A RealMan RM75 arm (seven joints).
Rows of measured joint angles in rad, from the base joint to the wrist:
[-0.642, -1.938, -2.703, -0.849, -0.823, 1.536, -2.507]
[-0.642, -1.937, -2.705, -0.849, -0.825, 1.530, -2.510]
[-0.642, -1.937, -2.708, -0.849, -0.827, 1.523, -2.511]
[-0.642, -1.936, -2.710, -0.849, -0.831, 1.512, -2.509]
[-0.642, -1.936, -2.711, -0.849, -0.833, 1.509, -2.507]
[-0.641, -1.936, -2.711, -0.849, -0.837, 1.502, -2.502]
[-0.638, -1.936, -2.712, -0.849, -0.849, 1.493, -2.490]
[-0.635, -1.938, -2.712, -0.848, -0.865, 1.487, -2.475]
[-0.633, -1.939, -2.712, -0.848, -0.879, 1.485, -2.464]
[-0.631, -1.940, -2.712, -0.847, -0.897, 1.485, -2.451]
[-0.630, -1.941, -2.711, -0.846, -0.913, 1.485, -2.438]
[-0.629, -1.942, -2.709, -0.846, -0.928, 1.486, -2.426]
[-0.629, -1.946, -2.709, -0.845, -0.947, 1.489, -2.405]
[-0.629, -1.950, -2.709, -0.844, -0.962, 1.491, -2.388]
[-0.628, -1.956, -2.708, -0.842, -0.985, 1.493, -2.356]
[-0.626, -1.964, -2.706, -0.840, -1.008, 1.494, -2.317]
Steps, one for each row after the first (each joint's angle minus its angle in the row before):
[0.000, 0.001, -0.002, 0.000, -0.002, -0.006, -0.003]
[0.000, 0.000, -0.003, 0.000, -0.002, -0.007, -0.001]
[0.000, 0.001, -0.002, 0.000, -0.004, -0.011, 0.002]
[0.000, 0.000, -0.001, 0.000, -0.002, -0.003, 0.002]
[0.001, 0.000, 0.000, 0.000, -0.004, -0.007, 0.005]
[0.003, 0.000, -0.001, 0.000, -0.012, -0.009, 0.012]
[0.003, -0.002, 0.000, 0.001, -0.016, -0.006, 0.015]
[0.002, -0.001, 0.000, 0.000, -0.014, -0.002, 0.011]
[0.002, -0.001, 0.000, 0.001, -0.018, 0.000, 0.013]
[0.001, -0.001, 0.001, 0.001, -0.016, 0.000, 0.013]
[0.001, -0.001, 0.002, 0.000, -0.015, 0.001, 0.012]
[0.000, -0.004, 0.000, 0.001, -0.019, 0.003, 0.021]
[0.000, -0.004, 0.000, 0.001, -0.015, 0.002, 0.017]
[0.001, -0.006, 0.001, 0.002, -0.023, 0.002, 0.032]
[0.002, -0.008, 0.002, 0.002, -0.023, 0.001, 0.039]

